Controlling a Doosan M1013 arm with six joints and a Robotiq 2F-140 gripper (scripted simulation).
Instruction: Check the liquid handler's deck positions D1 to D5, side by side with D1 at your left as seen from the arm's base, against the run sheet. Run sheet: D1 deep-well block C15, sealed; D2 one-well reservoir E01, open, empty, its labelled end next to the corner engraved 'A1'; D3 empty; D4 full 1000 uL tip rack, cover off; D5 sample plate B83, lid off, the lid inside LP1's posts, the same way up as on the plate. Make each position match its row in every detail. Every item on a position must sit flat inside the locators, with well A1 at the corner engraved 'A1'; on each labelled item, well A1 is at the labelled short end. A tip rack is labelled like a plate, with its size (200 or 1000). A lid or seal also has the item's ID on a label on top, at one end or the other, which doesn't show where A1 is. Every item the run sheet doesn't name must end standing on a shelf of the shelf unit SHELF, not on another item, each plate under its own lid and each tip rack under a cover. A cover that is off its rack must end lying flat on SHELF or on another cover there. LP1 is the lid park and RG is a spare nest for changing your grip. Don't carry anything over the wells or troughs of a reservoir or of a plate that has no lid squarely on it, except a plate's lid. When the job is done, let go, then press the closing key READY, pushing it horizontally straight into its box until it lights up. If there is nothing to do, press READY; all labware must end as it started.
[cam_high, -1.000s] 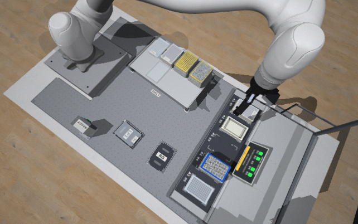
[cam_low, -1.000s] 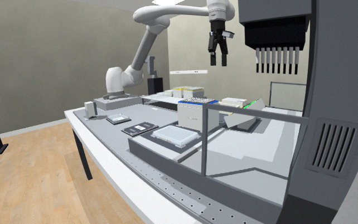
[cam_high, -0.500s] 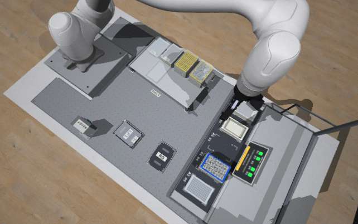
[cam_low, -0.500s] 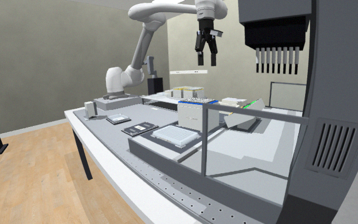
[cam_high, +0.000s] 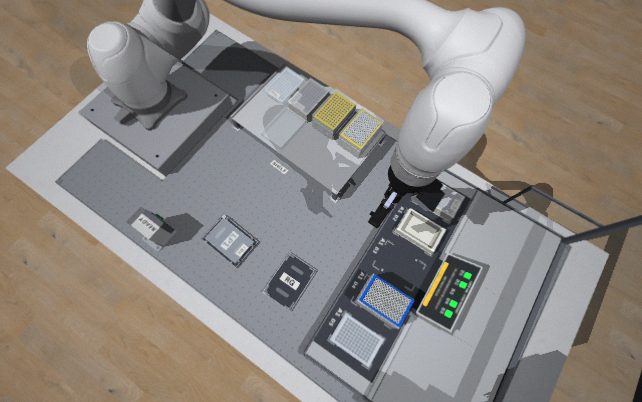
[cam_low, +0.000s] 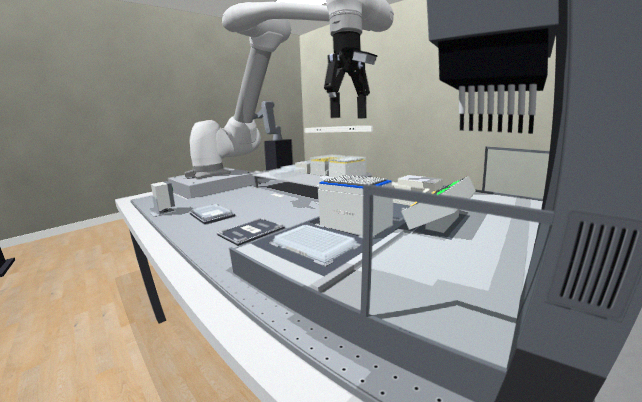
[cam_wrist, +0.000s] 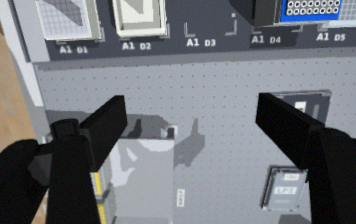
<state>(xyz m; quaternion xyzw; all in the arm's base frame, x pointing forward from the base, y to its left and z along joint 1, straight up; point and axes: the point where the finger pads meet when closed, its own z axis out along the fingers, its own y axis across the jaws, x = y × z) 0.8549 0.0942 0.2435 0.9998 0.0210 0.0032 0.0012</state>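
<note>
My hand is 18 cm above the blue-rimmed tip rack, 17 cm to the left of it and 14 cm short of it. From my hand the other things lie so: deep-well block: 23 cm below, 21 cm to the left, 12 cm ahead; then cream reservoir: 24 cm below, 13 cm ahead, 8 cm to the left; then shelf: 37 cm behind, 24 cm below, 16 cm to the left.
</note>
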